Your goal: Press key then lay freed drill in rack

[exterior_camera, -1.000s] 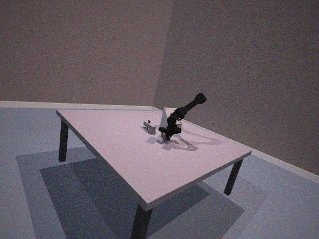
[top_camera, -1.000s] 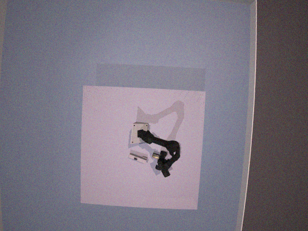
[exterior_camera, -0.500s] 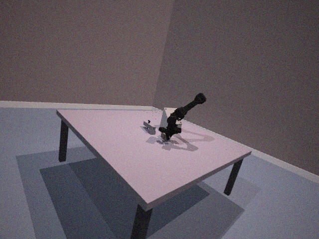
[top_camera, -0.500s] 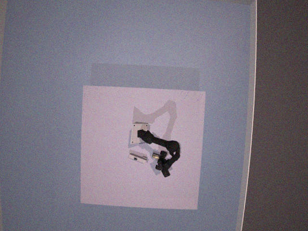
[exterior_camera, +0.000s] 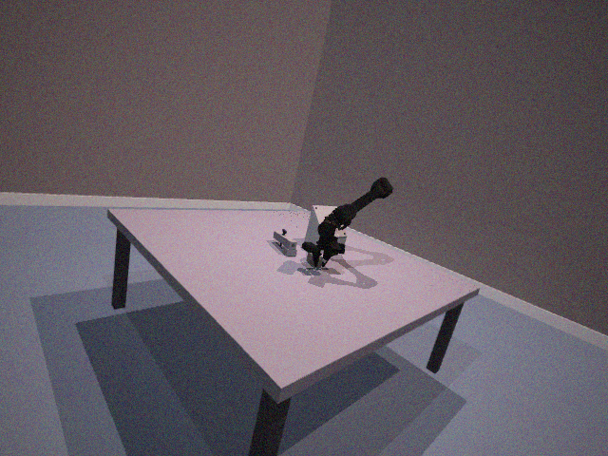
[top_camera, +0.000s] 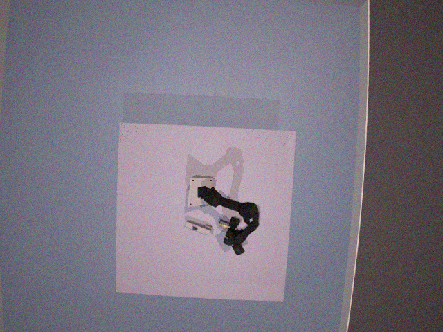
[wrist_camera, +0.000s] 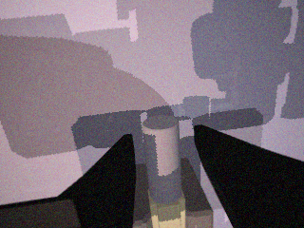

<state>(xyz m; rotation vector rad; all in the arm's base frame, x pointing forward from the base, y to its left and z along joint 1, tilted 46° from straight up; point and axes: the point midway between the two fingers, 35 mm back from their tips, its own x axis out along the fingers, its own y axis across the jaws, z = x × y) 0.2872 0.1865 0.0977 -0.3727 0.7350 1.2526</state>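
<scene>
The drill lies 2 cm behind my gripper tip, 4 cm to the right of it and 3 cm above it. The rest, counted from my gripper tip: tan rack (2 cm behind, 5 cm to the right, 1 cm above); then pale long fixture block (23 cm to the right, 3 cm above).
</scene>
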